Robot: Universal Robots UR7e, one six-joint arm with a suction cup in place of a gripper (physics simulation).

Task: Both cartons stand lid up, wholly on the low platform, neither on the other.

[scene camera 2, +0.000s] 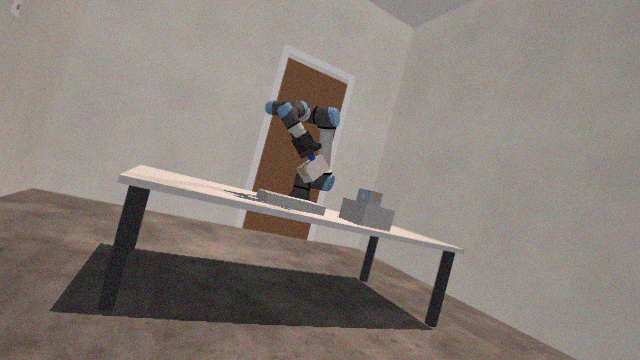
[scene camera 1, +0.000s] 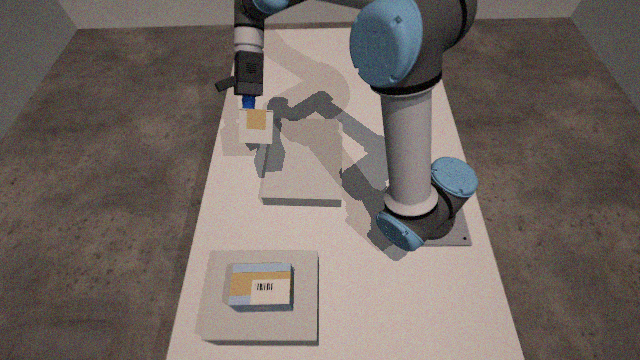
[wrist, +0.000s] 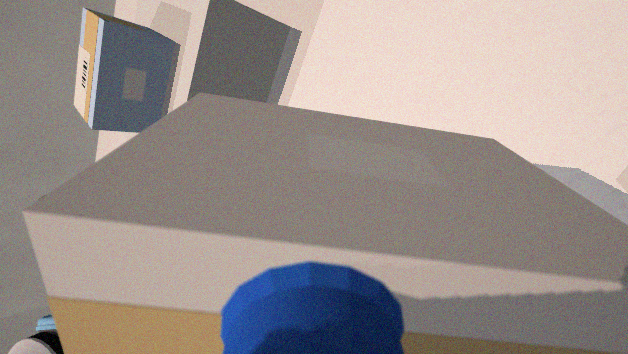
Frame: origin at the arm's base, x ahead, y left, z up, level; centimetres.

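Where they show: end effector, tool point: (scene camera 2: 314, 161) (scene camera 1: 247, 113) (wrist: 309, 274).
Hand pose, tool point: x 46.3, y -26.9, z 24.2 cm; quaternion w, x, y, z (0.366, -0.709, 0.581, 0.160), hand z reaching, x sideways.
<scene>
Things, the pixels of their top centre, and the offset from my tool point. Level surfaces: height alone.
- whitish-grey carton, middle of its top: (scene camera 1: 250, 103) (scene camera 2: 317, 153) dx -1.6, dy +1.2, dz +4.5 cm
- low platform, middle of its top: (scene camera 1: 305, 155) (scene camera 2: 291, 197) dx -14.0, dy +0.6, dz -21.1 cm
- blue carton, middle of its top: (wrist: 87, 67) (scene camera 1: 260, 283) (scene camera 2: 370, 191) dx +0.5, dy +43.4, dz -6.2 cm
- higher platform, middle of its top: (wrist: 154, 74) (scene camera 1: 263, 292) (scene camera 2: 368, 203) dx +1.3, dy +43.3, dz -13.9 cm
- white table, its level: dz -25.9 cm
The suction gripper (scene camera 1: 248, 102) (scene camera 2: 311, 157) (wrist: 312, 310) is shut on a whitish-grey carton (scene camera 1: 244, 134) (scene camera 2: 316, 169) (wrist: 300, 180) with an orange patch. It holds the carton in the air, tilted in the second scene view, near the back left of the low platform (scene camera 1: 310, 180) (scene camera 2: 295, 201). The cup meets a face with an orange band. A blue carton (scene camera 1: 261, 285) (scene camera 2: 369, 197) (wrist: 135, 80) with an orange band and barcode label rests on the higher platform (scene camera 1: 305, 320) (scene camera 2: 367, 215) (wrist: 235, 50), label facing up. Which face of either carton is the lid, I cannot tell.
The white table (scene camera 1: 400, 310) (scene camera 2: 200, 187) carries both platforms. The higher platform stands at the front left, apart from the low one. The arm's base (scene camera 1: 457, 235) stands to the right of the low platform. Arm shadows cross the low platform and the table.
</scene>
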